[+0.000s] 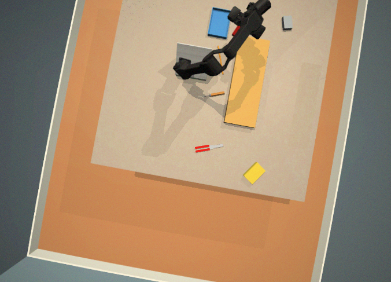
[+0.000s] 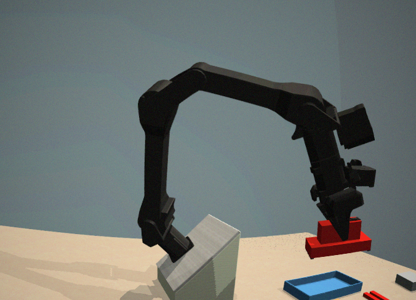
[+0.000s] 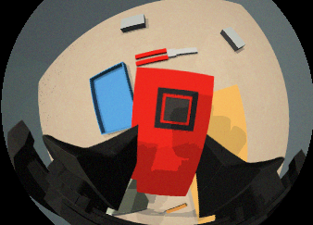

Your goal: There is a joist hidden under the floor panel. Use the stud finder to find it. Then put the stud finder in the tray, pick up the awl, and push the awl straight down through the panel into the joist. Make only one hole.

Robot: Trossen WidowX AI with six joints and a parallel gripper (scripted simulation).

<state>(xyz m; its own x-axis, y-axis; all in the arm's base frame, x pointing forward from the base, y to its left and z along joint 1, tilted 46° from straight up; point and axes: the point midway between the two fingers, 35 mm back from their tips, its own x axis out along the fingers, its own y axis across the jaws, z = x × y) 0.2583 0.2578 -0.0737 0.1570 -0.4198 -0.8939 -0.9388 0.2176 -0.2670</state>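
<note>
My gripper tip is now 160 mm above the blue tray, 140 mm past it and 80 mm to the right of it. Round my gripper tip: red stud finder (20 mm above); awl (350 mm to the right, 170 mm below, 80 mm behind); thin orange stick (170 mm below, 140 mm to the right, 80 mm behind).
</note>
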